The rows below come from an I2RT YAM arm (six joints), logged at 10 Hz.
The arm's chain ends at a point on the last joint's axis. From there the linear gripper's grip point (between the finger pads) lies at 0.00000 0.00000 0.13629 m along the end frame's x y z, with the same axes.
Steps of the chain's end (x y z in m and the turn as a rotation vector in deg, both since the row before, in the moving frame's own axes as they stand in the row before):
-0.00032, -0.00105, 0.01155, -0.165, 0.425, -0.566
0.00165, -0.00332, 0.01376, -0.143, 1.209, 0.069
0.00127, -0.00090, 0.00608, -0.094, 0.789, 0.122
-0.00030, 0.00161, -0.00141, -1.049, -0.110, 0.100
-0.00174, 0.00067, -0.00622, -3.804, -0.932, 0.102
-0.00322, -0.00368, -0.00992, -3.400, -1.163, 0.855
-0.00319, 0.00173, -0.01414, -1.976, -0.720, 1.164
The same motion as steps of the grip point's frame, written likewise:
0.00069, -0.00066, 0.01155, -0.165, 0.425, -0.566
0.00453, -0.00298, 0.01373, -0.143, 1.209, 0.069
0.00315, -0.00067, 0.00607, -0.094, 0.789, 0.122
-0.00056, 0.00410, -0.00143, -1.049, -0.110, 0.100
-0.00396, 0.00971, -0.00654, -3.804, -0.932, 0.102
-0.00604, 0.00438, -0.01019, -3.400, -1.163, 0.855
-0.00495, 0.00641, -0.01423, -1.976, -0.720, 1.164

